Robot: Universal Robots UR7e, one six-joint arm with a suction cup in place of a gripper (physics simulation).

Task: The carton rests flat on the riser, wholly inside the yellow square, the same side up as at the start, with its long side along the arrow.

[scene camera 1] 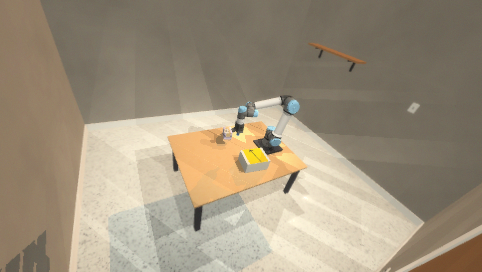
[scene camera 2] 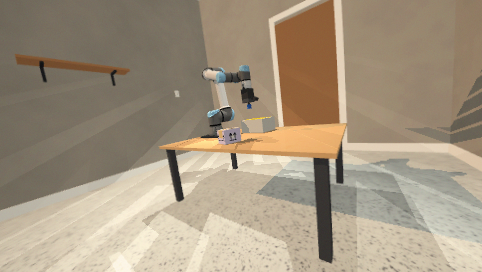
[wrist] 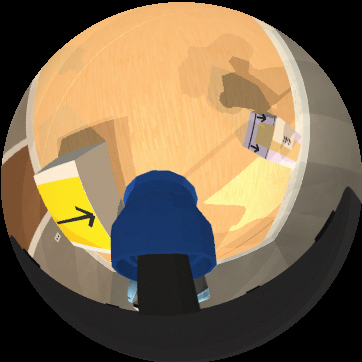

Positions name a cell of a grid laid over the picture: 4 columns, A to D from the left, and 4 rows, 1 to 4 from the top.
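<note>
My suction cup (wrist: B3): carrying nothing. A carton (wrist: C2) on the table. A white riser (wrist: A3) on the table.
</note>
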